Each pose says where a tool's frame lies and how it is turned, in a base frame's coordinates. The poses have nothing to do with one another.
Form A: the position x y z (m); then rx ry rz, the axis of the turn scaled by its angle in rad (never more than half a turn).
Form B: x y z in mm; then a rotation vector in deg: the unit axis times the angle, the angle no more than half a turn. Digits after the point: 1 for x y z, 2 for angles.
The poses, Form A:
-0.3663, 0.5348, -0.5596, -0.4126, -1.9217, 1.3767
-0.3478, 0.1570, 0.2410, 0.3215, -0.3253, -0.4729
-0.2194, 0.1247, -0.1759, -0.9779, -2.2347, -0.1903
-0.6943, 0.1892, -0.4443, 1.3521, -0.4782, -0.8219
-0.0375, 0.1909, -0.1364, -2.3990, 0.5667, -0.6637
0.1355, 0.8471, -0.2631, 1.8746, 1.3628, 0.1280
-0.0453, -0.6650, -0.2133, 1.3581, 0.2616, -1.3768
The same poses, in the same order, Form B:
-366.3, 534.8, -559.6, -23.64, -110.11, 78.88
-347.8, 157.0, 241.0, 18.42, -18.64, -27.10
-219.4, 124.7, -175.9, -56.03, -128.04, -10.90
-694.3, 189.2, -444.3, 77.47, -27.40, -47.09
-37.5, 190.9, -136.4, -137.45, 32.47, -38.03
135.5, 847.1, -263.1, 107.41, 78.08, 7.33
-45.3, -665.0, -213.3, 77.81, 14.99, -78.88

